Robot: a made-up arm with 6 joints.
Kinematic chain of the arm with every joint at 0, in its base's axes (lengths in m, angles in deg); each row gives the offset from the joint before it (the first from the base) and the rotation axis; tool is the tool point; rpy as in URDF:
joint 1: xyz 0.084 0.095 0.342 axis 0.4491 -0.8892 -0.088
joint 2: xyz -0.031 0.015 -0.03 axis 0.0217 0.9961 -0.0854
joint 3: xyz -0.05 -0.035 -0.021 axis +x
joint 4: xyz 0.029 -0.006 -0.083 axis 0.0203 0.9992 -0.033
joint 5: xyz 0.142 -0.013 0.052 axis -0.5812 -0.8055 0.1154
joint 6: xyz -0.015 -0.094 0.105 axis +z
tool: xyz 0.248 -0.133 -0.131 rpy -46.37 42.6 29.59
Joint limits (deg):
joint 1: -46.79..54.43
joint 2: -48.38..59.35
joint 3: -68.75..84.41
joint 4: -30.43..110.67
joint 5: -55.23..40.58
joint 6: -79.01..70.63
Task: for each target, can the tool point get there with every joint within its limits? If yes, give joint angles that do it. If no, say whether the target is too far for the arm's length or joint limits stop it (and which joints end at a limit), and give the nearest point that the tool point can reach.
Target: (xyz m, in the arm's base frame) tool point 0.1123 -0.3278 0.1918
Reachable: yes | joints 12.12 27.09 -16.12 18.18 -11.00 -58.40
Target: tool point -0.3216 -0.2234 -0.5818
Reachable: no: too far | nearest point -0.1501 -0.0820 -0.1852 | short by 0.455 m
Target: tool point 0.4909 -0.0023 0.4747
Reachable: yes | joints 37.96 -28.57 16.66 26.06 3.53 25.13
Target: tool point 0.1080 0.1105 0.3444
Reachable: no: joint limits stop it (at a limit: joint 4, joint 5, joint 6) | nearest point 0.2813 0.1948 0.3586 | short by 0.193 m
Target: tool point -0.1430 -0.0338 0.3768
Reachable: no: joint limits stop it (at a limit: joint 3, joint 4, joint 5, joint 6) | nearest point -0.1722 -0.0754 0.3809 | short by 0.051 m
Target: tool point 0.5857 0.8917 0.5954
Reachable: no: too far | nearest point 0.3710 0.5335 0.4608 | short by 0.439 m
